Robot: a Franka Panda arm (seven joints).
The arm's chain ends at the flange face. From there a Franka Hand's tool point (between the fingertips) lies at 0.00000 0.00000 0.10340 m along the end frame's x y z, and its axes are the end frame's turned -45 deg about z.
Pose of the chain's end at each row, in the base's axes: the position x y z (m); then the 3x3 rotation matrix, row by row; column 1 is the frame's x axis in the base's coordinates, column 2 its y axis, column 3 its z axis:
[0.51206 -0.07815 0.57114], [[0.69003 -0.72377 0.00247], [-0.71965 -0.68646 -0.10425], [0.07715 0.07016 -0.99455]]
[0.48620 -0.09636 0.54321], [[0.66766 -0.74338 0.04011], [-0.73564 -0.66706 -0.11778], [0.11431 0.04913 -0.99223]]
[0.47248 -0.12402 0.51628], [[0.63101 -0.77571 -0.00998], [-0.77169 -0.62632 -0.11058], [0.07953 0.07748 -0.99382]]
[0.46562 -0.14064 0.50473], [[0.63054 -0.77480 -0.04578], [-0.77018 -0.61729 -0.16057], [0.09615 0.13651 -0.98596]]
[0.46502 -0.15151 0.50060], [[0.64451 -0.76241 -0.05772], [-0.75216 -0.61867 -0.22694], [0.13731 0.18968 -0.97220]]
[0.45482 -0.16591 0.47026], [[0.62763 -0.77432 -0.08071], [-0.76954 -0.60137 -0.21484], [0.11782 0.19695 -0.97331]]
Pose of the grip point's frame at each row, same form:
[0.51232 -0.08893 0.46830], [[0.99971 -0.02386 0.00247], [-0.02347 -0.99427 -0.10425], [0.00494 0.10416 -0.99455]]
[0.49035 -0.10854 0.44061], [[0.99776 -0.05354 0.04011], [-0.04849 -0.99186 -0.11778], [0.04609 0.11557 -0.99223]]
[0.47145 -0.13545 0.41352], [[0.99470 -0.10232 -0.00998], [-0.10279 -0.98854 -0.11058], [0.00145 0.11102 -0.99382]]
[0.46089 -0.15724 0.40278], [[0.99373 -0.10201 -0.04578], [-0.10811 -0.98109 -0.16057], [-0.02854 0.16452 -0.98596]]
[0.45905 -0.17498 0.40007], [[0.99484 -0.08337 -0.05772], [-0.09439 -0.96932 -0.22694], [-0.03703 0.23122 -0.97220]]
[0.44647 -0.18812 0.36962], [[0.99133 -0.10373 -0.08071], [-0.11891 -0.96938 -0.21484], [-0.05595 0.22258 -0.97331]]

